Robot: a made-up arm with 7 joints.
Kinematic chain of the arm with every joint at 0, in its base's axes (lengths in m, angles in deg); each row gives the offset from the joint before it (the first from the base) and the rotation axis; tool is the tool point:
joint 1: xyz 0 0 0.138 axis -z
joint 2: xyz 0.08 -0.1 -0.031 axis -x
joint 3: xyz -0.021 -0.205 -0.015 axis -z
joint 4: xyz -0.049 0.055 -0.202 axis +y
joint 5: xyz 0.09 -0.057 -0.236 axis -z
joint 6: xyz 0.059 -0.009 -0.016 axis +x
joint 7: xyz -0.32 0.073 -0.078 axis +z
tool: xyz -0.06 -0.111 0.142
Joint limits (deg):
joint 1: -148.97..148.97
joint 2: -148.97..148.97
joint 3: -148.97..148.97
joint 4: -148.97..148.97
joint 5: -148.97..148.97
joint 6: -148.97..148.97
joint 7: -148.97..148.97
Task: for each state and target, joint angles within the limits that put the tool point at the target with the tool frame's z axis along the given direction. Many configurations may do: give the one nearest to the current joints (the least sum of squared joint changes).
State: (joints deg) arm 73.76 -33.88 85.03 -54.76 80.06 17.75 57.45
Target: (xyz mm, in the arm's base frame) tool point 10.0 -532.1 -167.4 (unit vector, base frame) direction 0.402 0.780 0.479
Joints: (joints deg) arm 34.67 6.80 80.15 -45.38 99.46 9.36 44.27
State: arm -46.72 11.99 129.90 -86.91 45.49 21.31 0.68
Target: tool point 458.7 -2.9 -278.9 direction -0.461 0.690 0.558
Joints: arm -59.71 -10.59 104.77 -79.56 60.20 -16.14 27.79
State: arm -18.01 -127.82 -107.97 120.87 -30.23 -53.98 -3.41
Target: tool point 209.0 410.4 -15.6 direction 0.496 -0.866 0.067
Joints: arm -57.13 -105.34 -132.96 118.19 -82.43 -85.83 -6.13
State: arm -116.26 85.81 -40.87 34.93 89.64 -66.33 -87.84
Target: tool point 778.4 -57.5 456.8 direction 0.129 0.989 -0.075
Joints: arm -95.55 110.33 -38.85 54.10 127.36 -54.52 -99.55
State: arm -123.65 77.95 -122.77 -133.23 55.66 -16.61 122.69
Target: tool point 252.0 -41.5 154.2 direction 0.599 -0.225 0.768
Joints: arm -100.67 64.96 -107.31 -124.19 26.90 -41.69 95.29
